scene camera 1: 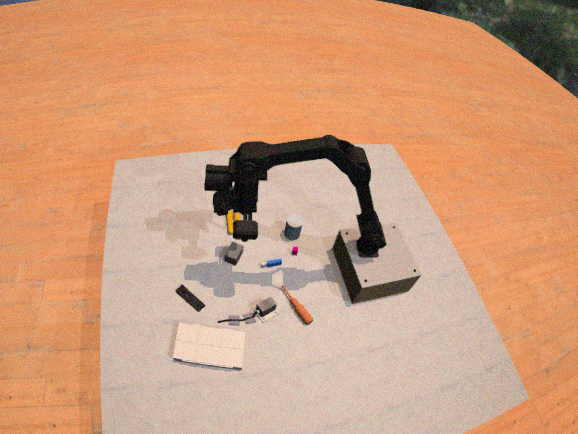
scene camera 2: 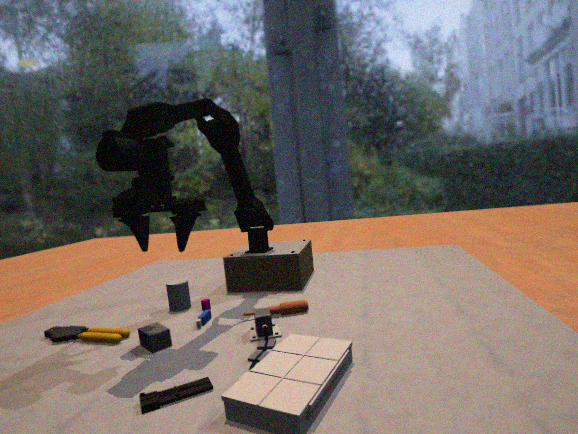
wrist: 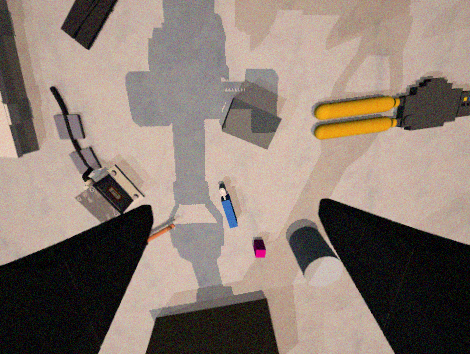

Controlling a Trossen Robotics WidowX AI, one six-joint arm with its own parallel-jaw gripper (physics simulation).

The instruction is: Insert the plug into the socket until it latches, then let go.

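Places are measured from the arm's base along level axes (x ahead, y left, z up), in metres.
Pixels of known places: gripper, fingertip midpoint: (scene camera 2: 162, 251) (wrist: 236, 209); arm's base, link origin: (scene camera 1: 367, 248) (scene camera 2: 259, 250).
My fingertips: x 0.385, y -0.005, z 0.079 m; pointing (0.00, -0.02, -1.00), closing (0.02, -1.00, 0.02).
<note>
For each thing: its top centre in the pictures, then the offset to it from my fingertips. "*": a spot on its surface instead.
- blue plug, top centre: (wrist: 227, 208) (scene camera 2: 202, 314) (scene camera 1: 271, 261) 0.001 m left, 0.093 m back, 0.163 m down
- socket, top centre: (wrist: 95, 204) (scene camera 2: 262, 312) (scene camera 1: 265, 304) 0.167 m left, 0.067 m back, 0.139 m down
- grey cylinder, top centre: (wrist: 323, 272) (scene camera 2: 176, 282) (scene camera 1: 295, 220) 0.130 m right, 0.169 m back, 0.113 m down
- magenta block, top centre: (wrist: 260, 253) (scene camera 2: 205, 299) (scene camera 1: 295, 248) 0.049 m right, 0.172 m back, 0.158 m down
- grey block, top centre: (wrist: 251, 124) (scene camera 2: 153, 328) (scene camera 1: 234, 250) 0.028 m right, 0.027 m ahead, 0.148 m down
- yellow-handled pliers, surface spot: (scene camera 2: 102, 334) * 0.154 m right, 0.047 m ahead, 0.164 m down
- orange screwdriver, top centre: (scene camera 2: 273, 304) (scene camera 1: 296, 301) 0.147 m left, 0.159 m back, 0.156 m down
- black bar, top centre: (scene camera 2: 175, 387) (scene camera 1: 190, 296) 0.137 m left, 0.157 m ahead, 0.168 m down
- tiled box, top centre: (scene camera 2: 294, 365) (scene camera 1: 209, 344) 0.296 m left, 0.092 m ahead, 0.148 m down
The blue plug (scene camera 1: 273, 263) (scene camera 2: 204, 318) (wrist: 229, 212) with a pale tip lies flat on the mat. The socket (scene camera 1: 266, 305) (scene camera 2: 263, 324) (wrist: 114, 191) is a dark block on a pale screwed plate, with a black cable running from it. My gripper (scene camera 1: 245, 234) (scene camera 2: 163, 249) (wrist: 236, 209) is open and empty, high above the mat. In the wrist view the plug shows between the fingertips, far below them, and the socket shows beside the left fingertip. The near finger hides the other one in scene camera 1.
A grey cylinder (scene camera 1: 293, 228) (scene camera 2: 178, 296) and magenta block (scene camera 1: 295, 250) stand near the plug. A grey block (scene camera 1: 234, 253), yellow-handled pliers (scene camera 2: 102, 334), an orange screwdriver (scene camera 1: 301, 309), a black bar (scene camera 1: 190, 298) and a tiled box (scene camera 1: 210, 345) (scene camera 2: 295, 370) surround them. The arm's base box (scene camera 1: 385, 280) is behind.
</note>
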